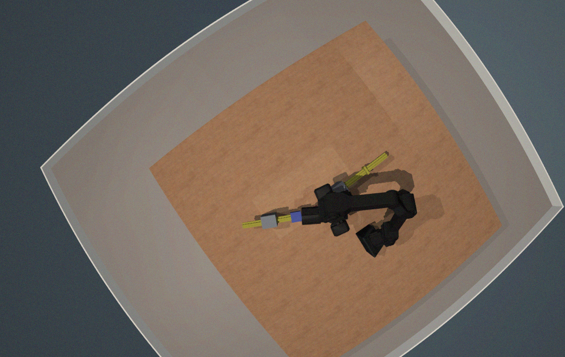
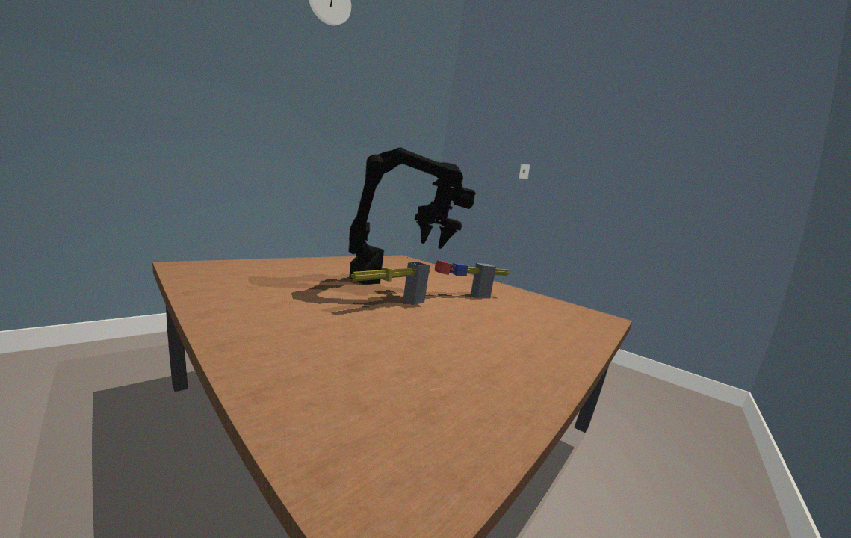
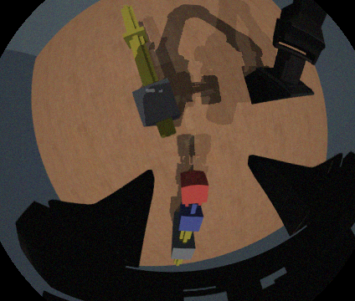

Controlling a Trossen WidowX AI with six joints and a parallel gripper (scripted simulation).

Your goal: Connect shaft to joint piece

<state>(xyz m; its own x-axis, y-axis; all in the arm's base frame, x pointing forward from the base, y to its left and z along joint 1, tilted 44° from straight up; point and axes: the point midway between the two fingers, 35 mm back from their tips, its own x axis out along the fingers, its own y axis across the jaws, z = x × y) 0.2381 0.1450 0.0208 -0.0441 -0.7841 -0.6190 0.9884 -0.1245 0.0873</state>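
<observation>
Now: gripper tip 7 cm to the right of the red square joint piece, 7 cm above it and 2 cm short of it.
</observation>
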